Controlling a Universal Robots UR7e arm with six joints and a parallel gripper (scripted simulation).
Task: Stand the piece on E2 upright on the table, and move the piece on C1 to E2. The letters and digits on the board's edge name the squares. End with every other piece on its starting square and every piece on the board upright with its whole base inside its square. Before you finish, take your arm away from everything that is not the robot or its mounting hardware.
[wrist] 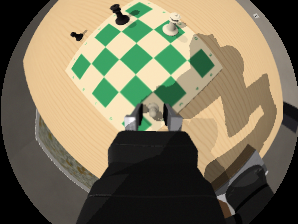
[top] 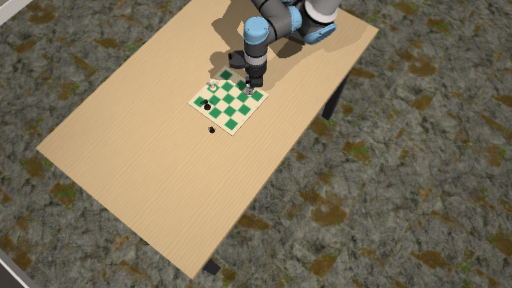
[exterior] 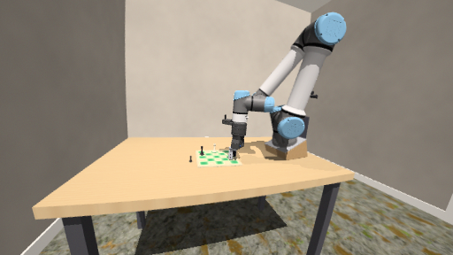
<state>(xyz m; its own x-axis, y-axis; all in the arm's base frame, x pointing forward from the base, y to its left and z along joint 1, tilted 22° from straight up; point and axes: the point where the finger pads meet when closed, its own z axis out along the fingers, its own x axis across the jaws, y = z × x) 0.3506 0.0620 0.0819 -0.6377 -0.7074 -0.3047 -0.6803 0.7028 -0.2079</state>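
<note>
Now: hand 1 cm above the small pale piece. From my hand the other things lie so: chessboard 8 cm ahead, 4 cm to the right, 3 cm below; small black piece 22 cm ahead, 1 cm to the left, 2 cm below.
</note>
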